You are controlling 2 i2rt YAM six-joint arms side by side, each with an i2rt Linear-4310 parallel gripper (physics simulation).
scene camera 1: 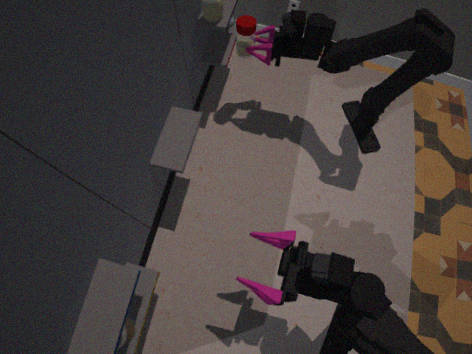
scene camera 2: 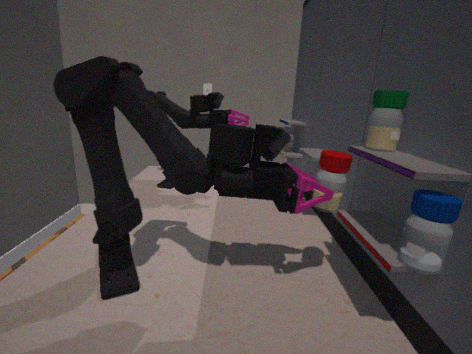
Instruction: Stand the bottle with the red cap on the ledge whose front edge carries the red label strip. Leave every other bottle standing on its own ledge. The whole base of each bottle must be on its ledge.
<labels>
My right gripper shows in scene camera 1 and in scene camera 2. The same spot on my right gripper: (scene camera 2: pixel 305 182) is (scene camera 1: pixel 271 25).
</labels>
